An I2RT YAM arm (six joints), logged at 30 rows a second.
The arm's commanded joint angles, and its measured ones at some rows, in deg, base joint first. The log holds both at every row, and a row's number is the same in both.
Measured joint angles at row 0:
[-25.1, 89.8, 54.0, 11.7, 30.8, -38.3]
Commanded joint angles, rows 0 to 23:
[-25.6, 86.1, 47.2, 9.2, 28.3, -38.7]
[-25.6, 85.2, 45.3, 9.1, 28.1, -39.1]
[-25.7, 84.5, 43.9, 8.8, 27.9, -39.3]
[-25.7, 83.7, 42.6, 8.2, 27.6, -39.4]
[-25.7, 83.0, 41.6, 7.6, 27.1, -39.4]
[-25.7, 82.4, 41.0, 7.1, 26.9, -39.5]
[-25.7, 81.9, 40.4, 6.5, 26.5, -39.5]
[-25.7, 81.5, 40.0, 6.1, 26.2, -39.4]
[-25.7, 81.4, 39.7, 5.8, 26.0, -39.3]
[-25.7, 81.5, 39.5, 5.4, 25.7, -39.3]
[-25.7, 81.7, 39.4, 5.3, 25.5, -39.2]
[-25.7, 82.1, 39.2, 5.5, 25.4, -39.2]
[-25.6, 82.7, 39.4, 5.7, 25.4, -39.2]
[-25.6, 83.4, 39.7, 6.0, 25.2, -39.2]
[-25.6, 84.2, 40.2, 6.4, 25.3, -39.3]
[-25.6, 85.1, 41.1, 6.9, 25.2, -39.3]
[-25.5, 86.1, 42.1, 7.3, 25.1, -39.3]
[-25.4, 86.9, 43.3, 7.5, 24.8, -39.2]
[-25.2, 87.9, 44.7, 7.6, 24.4, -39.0]
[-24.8, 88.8, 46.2, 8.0, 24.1, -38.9]
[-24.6, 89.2, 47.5, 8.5, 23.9, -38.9]
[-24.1, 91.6, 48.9, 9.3, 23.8, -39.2]
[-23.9, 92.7, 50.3, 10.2, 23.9, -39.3]
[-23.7, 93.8, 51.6, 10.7, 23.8, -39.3]
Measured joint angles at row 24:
[-24.7, 91.3, 47.6, 7.3, 25.3, -39.0]
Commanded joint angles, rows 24 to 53:
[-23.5, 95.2, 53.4, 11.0, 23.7, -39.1]
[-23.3, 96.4, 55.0, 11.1, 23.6, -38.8]
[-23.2, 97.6, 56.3, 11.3, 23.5, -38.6]
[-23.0, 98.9, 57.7, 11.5, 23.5, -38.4]
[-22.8, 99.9, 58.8, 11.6, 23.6, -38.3]
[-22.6, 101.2, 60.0, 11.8, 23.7, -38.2]
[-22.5, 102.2, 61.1, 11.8, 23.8, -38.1]
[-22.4, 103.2, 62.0, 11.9, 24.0, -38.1]
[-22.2, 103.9, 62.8, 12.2, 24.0, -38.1]
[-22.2, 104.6, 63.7, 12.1, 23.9, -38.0]
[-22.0, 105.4, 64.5, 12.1, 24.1, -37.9]
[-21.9, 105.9, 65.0, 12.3, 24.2, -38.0]
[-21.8, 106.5, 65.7, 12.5, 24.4, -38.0]
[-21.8, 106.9, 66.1, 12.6, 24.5, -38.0]
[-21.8, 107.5, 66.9, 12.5, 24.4, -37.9]
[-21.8, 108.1, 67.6, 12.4, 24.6, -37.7]
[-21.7, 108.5, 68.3, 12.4, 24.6, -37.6]
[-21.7, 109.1, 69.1, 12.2, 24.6, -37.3]
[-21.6, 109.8, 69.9, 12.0, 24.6, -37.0]
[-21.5, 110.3, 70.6, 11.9, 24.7, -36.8]
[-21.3, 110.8, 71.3, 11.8, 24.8, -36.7]
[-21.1, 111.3, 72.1, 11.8, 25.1, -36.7]
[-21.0, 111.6, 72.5, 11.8, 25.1, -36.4]
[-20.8, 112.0, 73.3, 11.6, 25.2, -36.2]
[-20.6, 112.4, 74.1, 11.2, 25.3, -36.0]
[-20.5, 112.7, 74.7, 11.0, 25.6, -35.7]
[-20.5, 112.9, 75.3, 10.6, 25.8, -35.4]
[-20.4, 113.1, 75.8, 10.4, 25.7, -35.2]
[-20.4, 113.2, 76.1, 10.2, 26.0, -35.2]
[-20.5, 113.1, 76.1, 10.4, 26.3, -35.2]
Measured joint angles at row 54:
[-20.9, 112.5, 74.0, 10.1, 25.3, -37.0]
